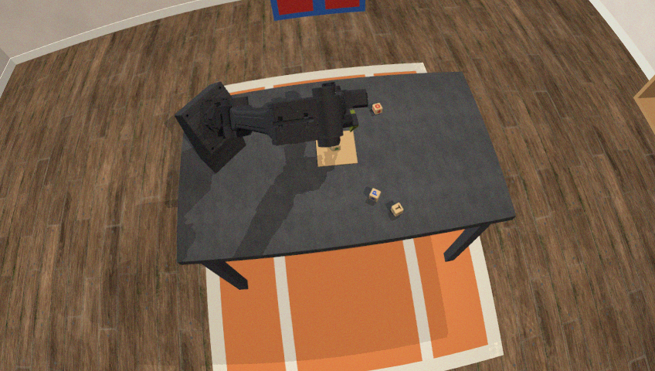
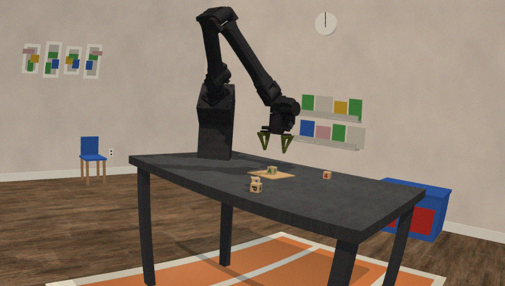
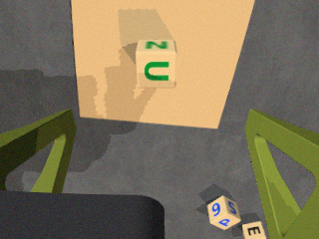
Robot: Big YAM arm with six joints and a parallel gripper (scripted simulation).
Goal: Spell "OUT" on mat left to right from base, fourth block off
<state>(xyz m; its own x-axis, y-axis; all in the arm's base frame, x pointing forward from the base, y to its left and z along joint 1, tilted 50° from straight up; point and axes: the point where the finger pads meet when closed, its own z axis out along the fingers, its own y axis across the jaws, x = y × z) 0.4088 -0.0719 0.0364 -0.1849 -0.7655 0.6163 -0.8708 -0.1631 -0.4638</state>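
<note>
The O block lies 21 cm ahead of my hand, 9 cm to the left of it and 9 cm below it. From my hand the other things lie so: green-lettered block: 9 cm below; P block: 23 cm to the right, 9 cm below, 4 cm ahead; tan mat: 10 cm below.
</note>
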